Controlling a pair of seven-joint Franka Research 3 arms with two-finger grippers.
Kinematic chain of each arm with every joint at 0, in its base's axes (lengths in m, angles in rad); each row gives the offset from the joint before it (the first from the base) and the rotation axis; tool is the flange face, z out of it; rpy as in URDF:
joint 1: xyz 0 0 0.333 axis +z
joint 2: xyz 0 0 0 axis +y
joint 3: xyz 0 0 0.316 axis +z
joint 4: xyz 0.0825 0 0 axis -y
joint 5: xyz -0.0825 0 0.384 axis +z
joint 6: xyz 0 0 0 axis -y
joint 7: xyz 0.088 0 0 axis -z
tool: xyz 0 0 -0.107 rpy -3.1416 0 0
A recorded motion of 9 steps. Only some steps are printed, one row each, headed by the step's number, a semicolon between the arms.
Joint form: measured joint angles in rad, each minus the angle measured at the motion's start. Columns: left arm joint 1, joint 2, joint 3, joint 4, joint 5, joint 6, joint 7; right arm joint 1, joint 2, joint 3, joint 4, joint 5, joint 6, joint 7.
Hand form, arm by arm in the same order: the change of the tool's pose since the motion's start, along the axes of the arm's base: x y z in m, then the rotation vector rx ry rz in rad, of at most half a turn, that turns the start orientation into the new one. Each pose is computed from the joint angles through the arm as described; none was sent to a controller.
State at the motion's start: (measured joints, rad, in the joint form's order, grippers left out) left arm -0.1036 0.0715 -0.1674 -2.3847 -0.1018 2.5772 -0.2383; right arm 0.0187 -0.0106 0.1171 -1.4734 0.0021 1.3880 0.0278
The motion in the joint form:
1: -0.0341 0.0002 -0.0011 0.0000 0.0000 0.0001 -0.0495; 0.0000 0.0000 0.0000 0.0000 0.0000 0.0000 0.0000
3: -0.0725 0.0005 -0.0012 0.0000 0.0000 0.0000 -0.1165; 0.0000 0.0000 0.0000 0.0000 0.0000 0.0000 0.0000
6: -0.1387 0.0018 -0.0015 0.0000 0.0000 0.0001 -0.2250; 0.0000 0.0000 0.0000 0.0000 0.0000 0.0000 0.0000
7: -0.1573 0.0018 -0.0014 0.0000 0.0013 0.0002 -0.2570; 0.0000 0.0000 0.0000 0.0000 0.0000 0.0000 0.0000
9: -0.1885 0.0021 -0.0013 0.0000 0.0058 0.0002 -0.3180; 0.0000 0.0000 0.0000 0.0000 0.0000 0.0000 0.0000
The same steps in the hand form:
1: -0.0051 -0.0173 -0.0001 -0.0050 0.0050 0.0138; 0.0000 0.0000 0.0000 0.0000 0.0000 0.0000
3: -0.0113 -0.0360 -0.0002 -0.0114 0.0122 0.0417; 0.0000 0.0000 0.0000 0.0000 0.0000 0.0000
6: -0.0238 -0.0677 -0.0009 -0.0209 0.0250 0.0826; 0.0000 0.0000 0.0000 0.0000 0.0000 0.0000
7: -0.0277 -0.0763 -0.0009 -0.0229 0.0280 0.0948; 0.0000 0.0000 0.0000 0.0000 0.0000 0.0000
9: -0.0345 -0.0908 -0.0010 -0.0254 0.0336 0.1207; 0.0000 0.0000 0.0000 0.0000 0.0000 0.0000

